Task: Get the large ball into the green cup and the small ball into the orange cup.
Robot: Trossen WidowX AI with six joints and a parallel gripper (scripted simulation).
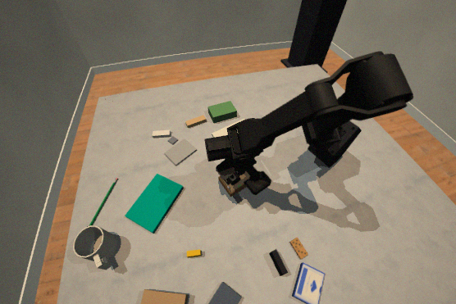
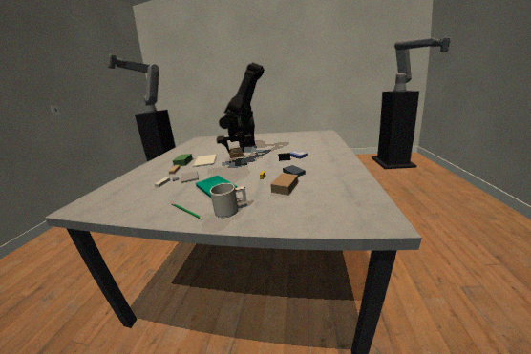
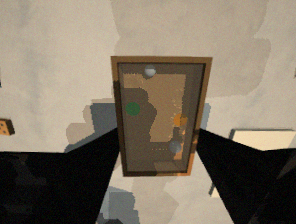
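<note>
The wooden puzzle lies 1 cm ahead of my hand and 3 cm below it. The rest, counted from my hand: yellow block (20 cm ahead, 16 cm to the left, 8 cm below); then black block (1 cm behind, 26 cm to the left, 7 cm below); then cream pad (6 cm behind, 22 cm to the right, 9 cm below).
</note>
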